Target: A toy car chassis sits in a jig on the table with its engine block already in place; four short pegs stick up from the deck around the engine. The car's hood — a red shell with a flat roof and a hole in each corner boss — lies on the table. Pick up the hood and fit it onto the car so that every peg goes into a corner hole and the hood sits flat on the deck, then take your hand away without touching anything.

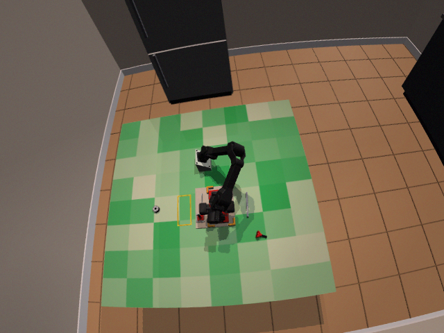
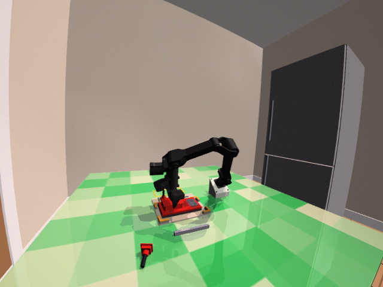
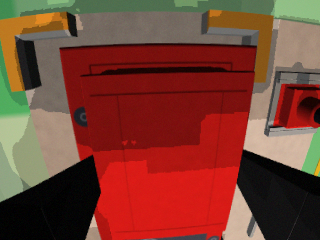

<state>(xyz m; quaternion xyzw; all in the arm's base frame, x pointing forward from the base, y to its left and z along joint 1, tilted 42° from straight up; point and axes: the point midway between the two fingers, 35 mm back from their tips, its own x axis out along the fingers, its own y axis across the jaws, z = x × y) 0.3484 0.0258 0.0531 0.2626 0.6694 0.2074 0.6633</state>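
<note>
My gripper tip is 1 cm below the red hood. Round my gripper tip: small wheel (38 cm to the right, 9 cm behind, 3 cm below); then grey bar (17 cm to the left, 3 cm below, 2 cm behind); then grey engine block (1 cm to the left, 1 cm below).
</note>
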